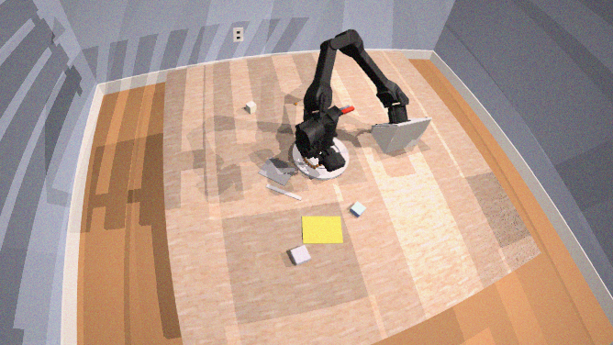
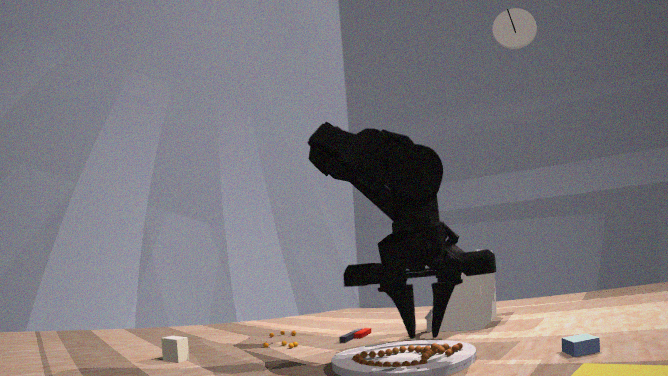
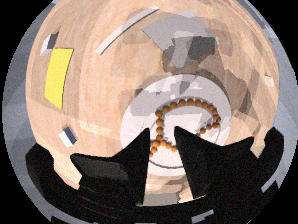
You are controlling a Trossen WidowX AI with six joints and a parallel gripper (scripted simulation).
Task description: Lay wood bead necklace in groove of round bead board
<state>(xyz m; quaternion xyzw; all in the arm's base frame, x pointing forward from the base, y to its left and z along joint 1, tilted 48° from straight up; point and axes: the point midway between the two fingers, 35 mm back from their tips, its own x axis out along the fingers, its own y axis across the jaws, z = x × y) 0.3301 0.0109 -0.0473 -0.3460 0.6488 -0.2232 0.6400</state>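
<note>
The grey sheet lies 130 mm ahead of my gripper tip, 40 mm below it and 30 mm to the right of it. Also, from my gripper tip: yellow sheet (220 mm to the left, 60 mm ahead, 40 mm below); blue block (190 mm to the left, 70 mm behind, 30 mm below); stick (130 mm ahead, 60 mm to the left, 40 mm below).
</note>
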